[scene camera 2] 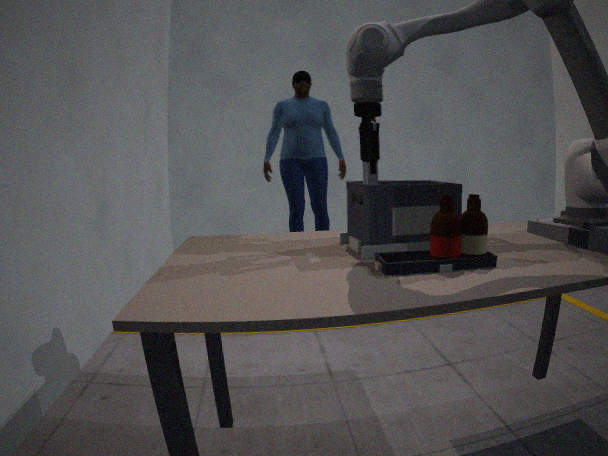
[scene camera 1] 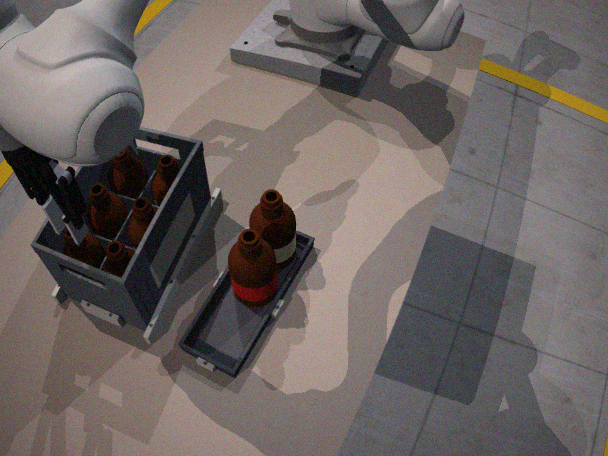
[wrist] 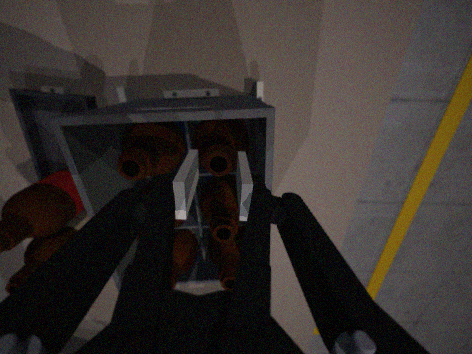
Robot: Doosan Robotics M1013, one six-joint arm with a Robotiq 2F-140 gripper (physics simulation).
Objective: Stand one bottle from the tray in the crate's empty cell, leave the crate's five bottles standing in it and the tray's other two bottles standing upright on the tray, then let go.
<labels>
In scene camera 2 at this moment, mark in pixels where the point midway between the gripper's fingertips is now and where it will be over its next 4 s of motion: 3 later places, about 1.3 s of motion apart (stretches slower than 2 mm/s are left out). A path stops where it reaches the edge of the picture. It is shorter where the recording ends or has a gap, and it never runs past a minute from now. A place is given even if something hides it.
My gripper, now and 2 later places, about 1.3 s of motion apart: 370,187; 368,146; 368,116
</labels>
